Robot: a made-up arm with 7 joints.
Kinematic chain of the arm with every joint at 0, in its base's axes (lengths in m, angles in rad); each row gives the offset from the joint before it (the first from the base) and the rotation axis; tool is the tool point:
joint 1: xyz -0.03 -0.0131 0.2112 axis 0 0.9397 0.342
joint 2: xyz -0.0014 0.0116 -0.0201 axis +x
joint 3: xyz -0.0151 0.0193 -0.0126 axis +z
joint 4: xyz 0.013 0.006 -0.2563 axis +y
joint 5: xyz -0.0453 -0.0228 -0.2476 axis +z
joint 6: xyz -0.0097 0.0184 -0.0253 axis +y
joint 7: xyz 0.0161 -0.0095 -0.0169 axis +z
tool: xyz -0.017 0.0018 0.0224
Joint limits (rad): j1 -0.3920..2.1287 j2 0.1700..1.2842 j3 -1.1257..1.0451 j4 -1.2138..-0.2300 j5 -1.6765..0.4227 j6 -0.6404..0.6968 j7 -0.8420..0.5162
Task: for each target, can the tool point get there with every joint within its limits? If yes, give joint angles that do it. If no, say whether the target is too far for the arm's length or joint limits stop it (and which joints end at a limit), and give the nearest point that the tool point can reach.
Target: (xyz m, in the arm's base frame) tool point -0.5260 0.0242 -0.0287
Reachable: yes | joints 1.2055 0.3778 -0.9176 -0.5142 -0.8762 0.0420 0.0880
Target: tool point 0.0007 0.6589 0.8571
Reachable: no: too far | nearest point -0.2640 0.4092 0.4924 | short by 0.515 m
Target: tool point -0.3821 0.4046 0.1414
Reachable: yes | joints 1.2492 1.1503 -0.3494 -0.5424 -0.1280 0.4444 -0.3966
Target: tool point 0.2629 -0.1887 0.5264
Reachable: no: joint limits stop it (at a limit: joint 1, joint 2, joint 4, joint 5, joint 6, joint 7) | nearest point 0.2431 0.3586 0.2698 | short by 0.605 m
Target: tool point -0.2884 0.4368 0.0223
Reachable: yes | joints 0.8474 0.9575 0.4940 -0.4829 -1.2597 -0.2083 -0.1672
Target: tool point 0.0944 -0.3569 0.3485
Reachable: no: joint limits stop it (at a limit: joint 1, joint 2, joint 3, joint 4, joint 5, joint 7) | nearest point -0.3784 -0.3187 0.2320 | short by 0.488 m
